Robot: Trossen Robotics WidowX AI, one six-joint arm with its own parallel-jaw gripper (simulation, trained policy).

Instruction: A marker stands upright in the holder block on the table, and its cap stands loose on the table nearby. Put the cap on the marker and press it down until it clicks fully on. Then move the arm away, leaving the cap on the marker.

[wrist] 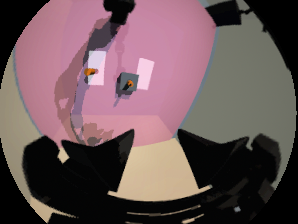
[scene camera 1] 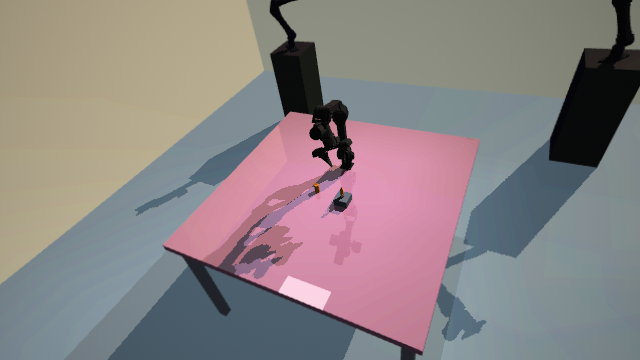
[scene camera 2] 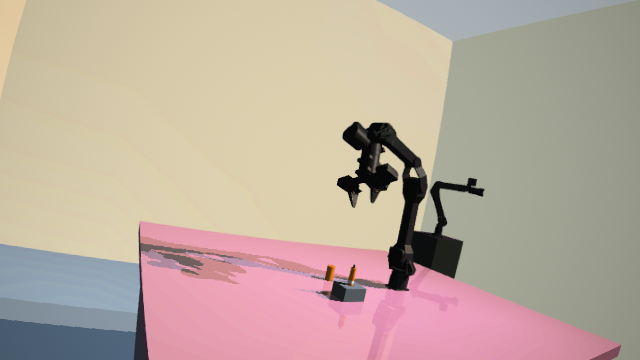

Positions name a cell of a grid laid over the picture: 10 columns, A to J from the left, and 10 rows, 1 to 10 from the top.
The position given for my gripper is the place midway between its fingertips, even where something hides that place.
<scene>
I see my gripper (scene camera 2: F6).
My gripper shows as well in the wrist view (wrist: F6).
</scene>
